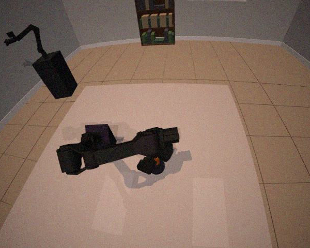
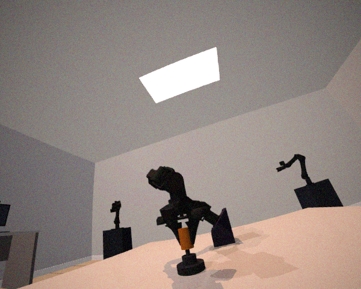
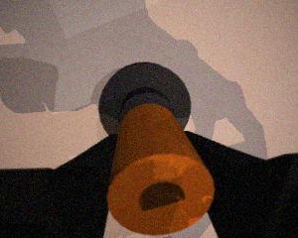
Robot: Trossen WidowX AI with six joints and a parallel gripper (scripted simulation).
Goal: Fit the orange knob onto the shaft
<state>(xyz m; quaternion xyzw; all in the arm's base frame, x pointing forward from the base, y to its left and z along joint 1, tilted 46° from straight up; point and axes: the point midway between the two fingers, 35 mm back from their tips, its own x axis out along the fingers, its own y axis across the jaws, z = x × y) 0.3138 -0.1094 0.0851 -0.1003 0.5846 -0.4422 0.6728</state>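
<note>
Now: gripper tip 20 mm below the orange knob. From my gripper tip the other things lie so: round pedestal: 40 mm below.
</note>
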